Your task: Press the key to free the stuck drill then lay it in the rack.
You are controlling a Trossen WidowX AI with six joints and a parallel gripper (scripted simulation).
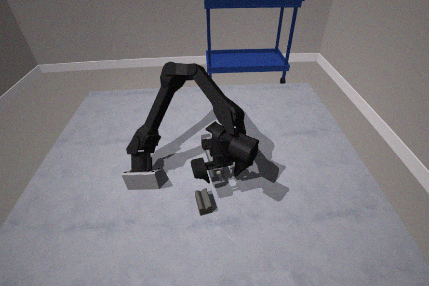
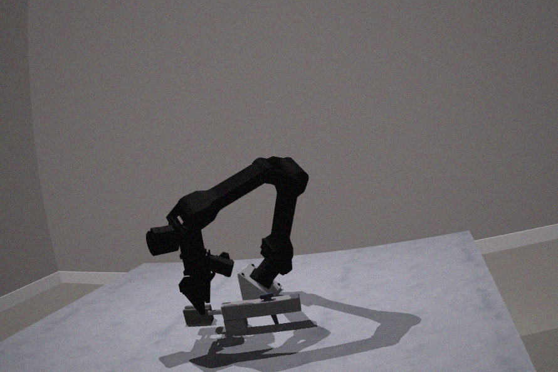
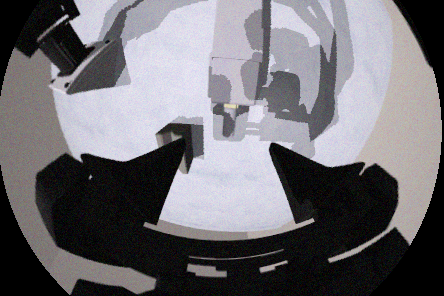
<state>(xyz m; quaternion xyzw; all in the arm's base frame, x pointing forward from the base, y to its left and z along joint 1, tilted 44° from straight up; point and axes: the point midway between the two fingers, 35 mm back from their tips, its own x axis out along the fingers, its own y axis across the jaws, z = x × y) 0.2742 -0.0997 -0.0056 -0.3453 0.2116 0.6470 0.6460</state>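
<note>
The drill lies 7 cm to the left of my gripper tip, 1 cm below it and 1 cm behind it. The rest, counted from my gripper tip: blue key 15 cm to the left, 3 cm behind, 1 cm below; grey housing block 12 cm to the left, 2 cm below, 2 cm behind; rack 7 cm behind, 5 cm to the right, 4 cm below.
</note>
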